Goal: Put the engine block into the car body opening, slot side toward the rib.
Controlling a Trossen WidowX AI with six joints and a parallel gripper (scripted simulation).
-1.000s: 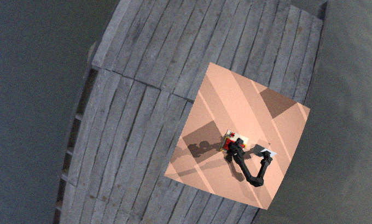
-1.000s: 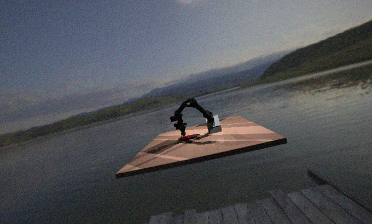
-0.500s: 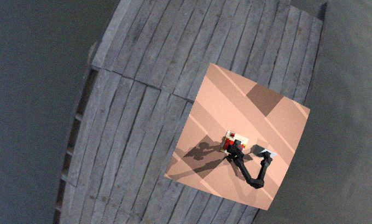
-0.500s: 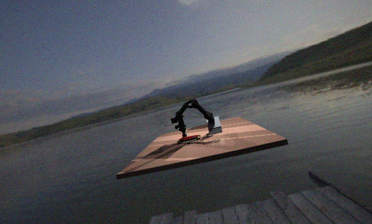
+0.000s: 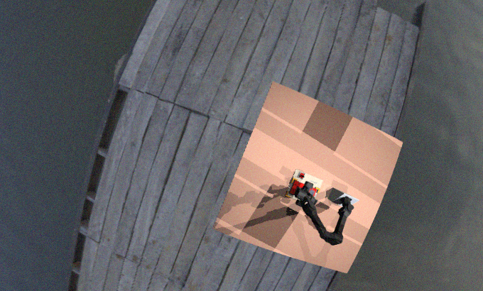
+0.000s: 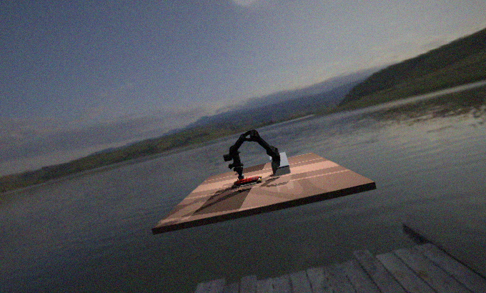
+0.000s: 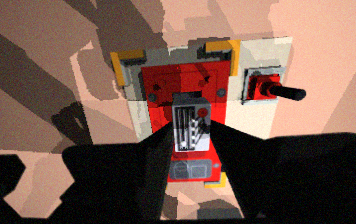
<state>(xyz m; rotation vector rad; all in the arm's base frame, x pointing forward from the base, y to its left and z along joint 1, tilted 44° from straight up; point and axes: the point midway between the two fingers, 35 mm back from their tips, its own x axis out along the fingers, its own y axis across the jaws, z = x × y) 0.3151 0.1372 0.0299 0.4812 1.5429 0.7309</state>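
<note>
Right now the engine block is 10 mm below my gripper tip.
</note>
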